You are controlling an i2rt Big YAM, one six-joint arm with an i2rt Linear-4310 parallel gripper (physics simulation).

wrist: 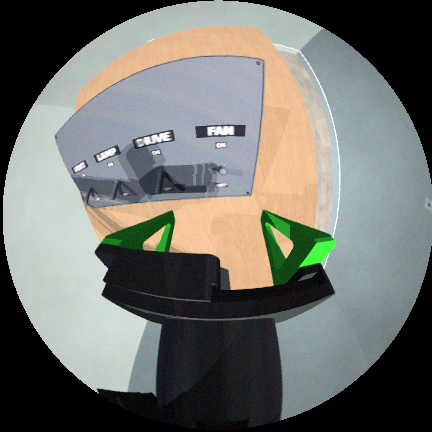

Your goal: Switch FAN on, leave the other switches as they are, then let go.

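Observation:
The gripper (217,214) is visible, together with a grey switch panel (185,118).

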